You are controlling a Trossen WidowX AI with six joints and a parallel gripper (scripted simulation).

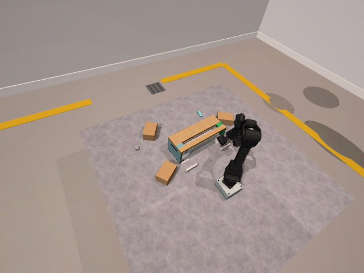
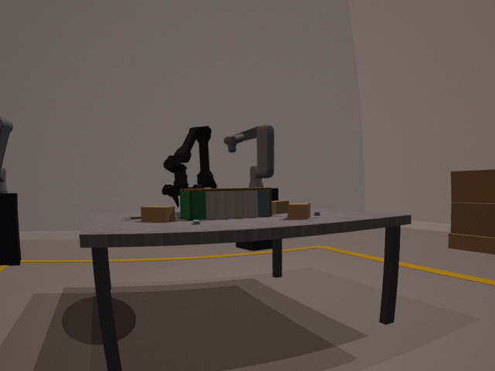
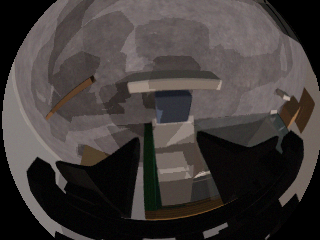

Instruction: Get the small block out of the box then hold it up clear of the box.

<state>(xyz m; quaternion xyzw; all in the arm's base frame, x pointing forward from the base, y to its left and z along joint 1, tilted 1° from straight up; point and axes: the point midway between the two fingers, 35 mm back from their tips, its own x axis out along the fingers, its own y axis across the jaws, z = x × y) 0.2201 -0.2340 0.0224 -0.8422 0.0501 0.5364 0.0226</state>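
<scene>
My gripper tip is now 20 mm past the small blue block, 10 mm to the right of it and 30 mm above it. Also, from my gripper tip: grey piece (340 mm ahead, 490 mm to the left, 40 mm below); then teal piece (300 mm ahead, 80 mm to the right, 40 mm below); then box (80 mm ahead, 150 mm to the left, 10 mm above).
</scene>
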